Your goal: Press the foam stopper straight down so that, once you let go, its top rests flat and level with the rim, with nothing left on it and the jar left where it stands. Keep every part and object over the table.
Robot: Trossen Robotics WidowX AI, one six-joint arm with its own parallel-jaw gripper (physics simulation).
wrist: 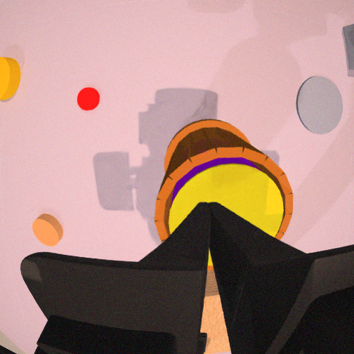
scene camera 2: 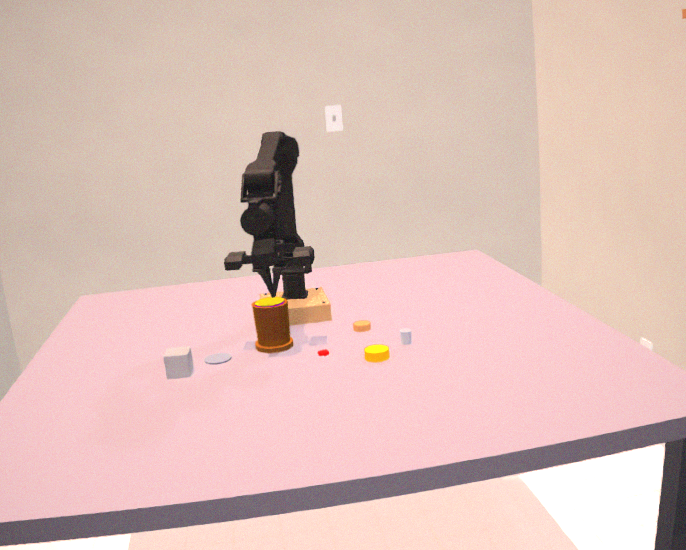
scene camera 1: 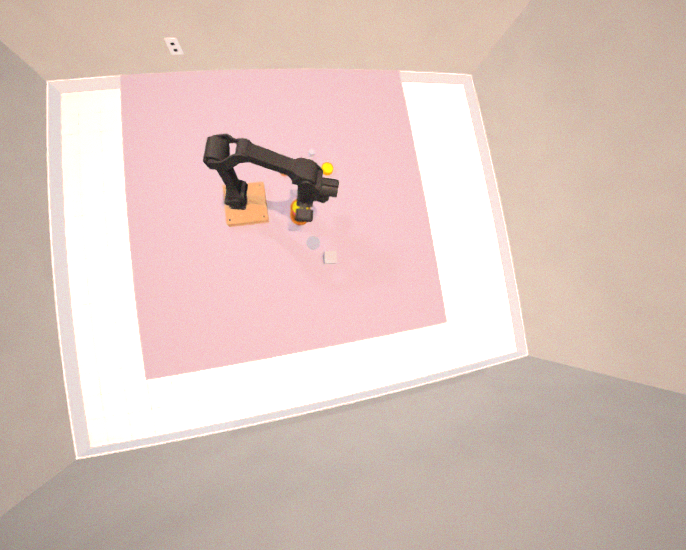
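Observation:
The brown jar [scene camera 1: 300, 222] [scene camera 2: 271, 327] [wrist: 210, 142] with orange rims stands upright on the table in front of the arm's base. The foam stopper [scene camera 2: 269, 301] [wrist: 235, 185] sits in its mouth, with a yellow top and a purple side. A purple strip of the side shows along the stopper's edge away from the base, so the top is not seen to be flush there. My gripper [scene camera 2: 273, 296] [wrist: 207, 211] is shut and empty, pointing down over the base side of the stopper's top. Whether the fingertips touch it, I cannot tell.
A grey cube [scene camera 1: 330, 257] [scene camera 2: 178, 363] and a flat grey disc [scene camera 1: 312, 242] [scene camera 2: 218, 358] [wrist: 320, 105] lie on one side. A red dot-like piece [scene camera 2: 323, 352] [wrist: 88, 99], yellow disc [scene camera 1: 326, 167] [scene camera 2: 376, 353], orange disc [scene camera 2: 361, 325] [wrist: 47, 230] and small pale cylinder [scene camera 1: 311, 152] [scene camera 2: 405, 336] are on the other.

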